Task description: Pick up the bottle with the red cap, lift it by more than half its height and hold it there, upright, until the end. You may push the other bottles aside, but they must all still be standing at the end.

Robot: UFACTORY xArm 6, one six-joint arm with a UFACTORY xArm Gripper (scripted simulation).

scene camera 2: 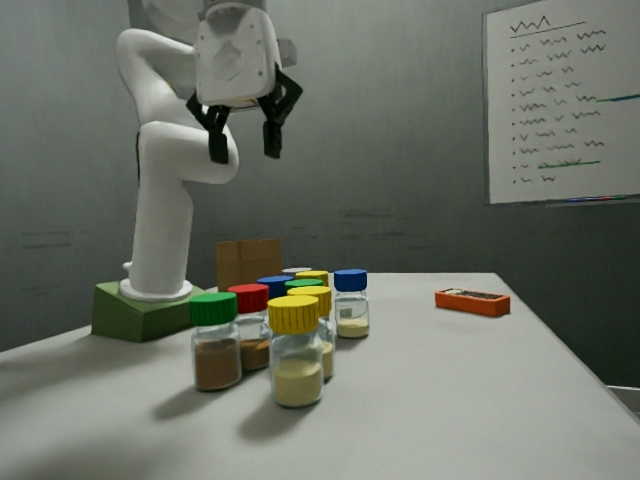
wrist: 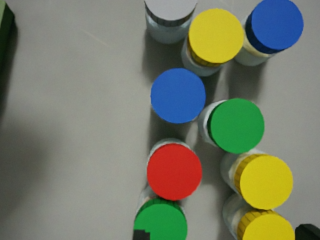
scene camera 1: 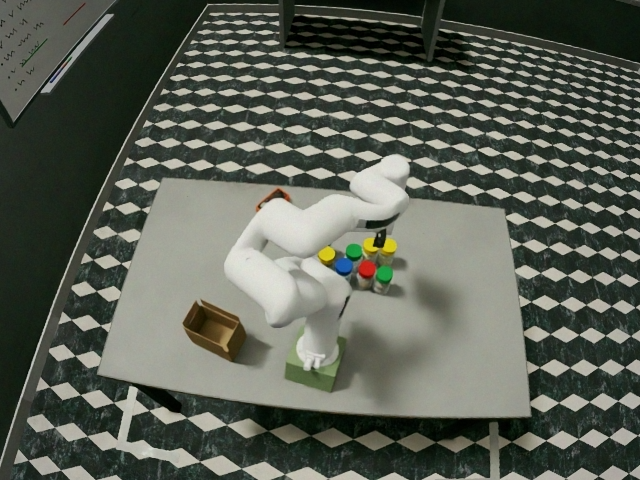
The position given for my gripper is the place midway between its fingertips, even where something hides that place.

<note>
I see my gripper [scene camera 2: 245,160], a red-capped bottle [scene camera 2: 252,320] and a cardboard box [scene camera 2: 259,259].
The red-capped bottle also shows in the wrist view [wrist: 174,172]. The cardboard box also shows in scene camera 1 [scene camera 1: 211,330]. The wrist view misses the cardboard box: it is out of frame.
</note>
